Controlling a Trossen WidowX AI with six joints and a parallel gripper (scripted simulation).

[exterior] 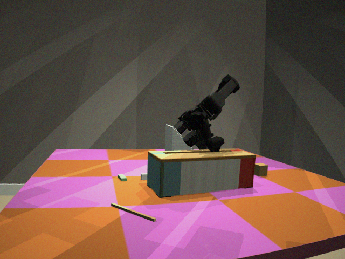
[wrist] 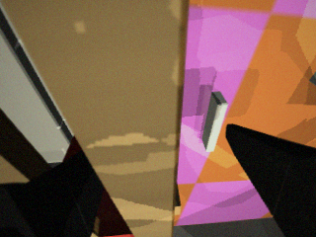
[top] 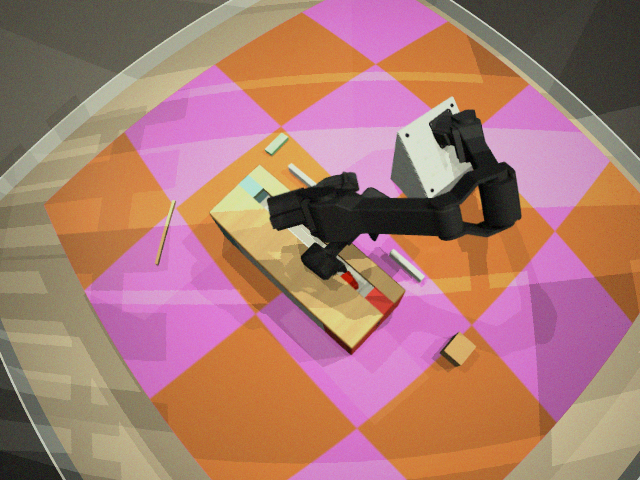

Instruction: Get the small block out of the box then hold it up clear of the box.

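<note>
The small red block lies 50 mm ahead of my gripper tip and 30 mm to the left of it. The rest, counted from my gripper tip: tan cube (40 mm behind, 270 mm to the left, 60 mm below); then thin wooden stick (290 mm ahead, 350 mm to the right, 80 mm below).
</note>
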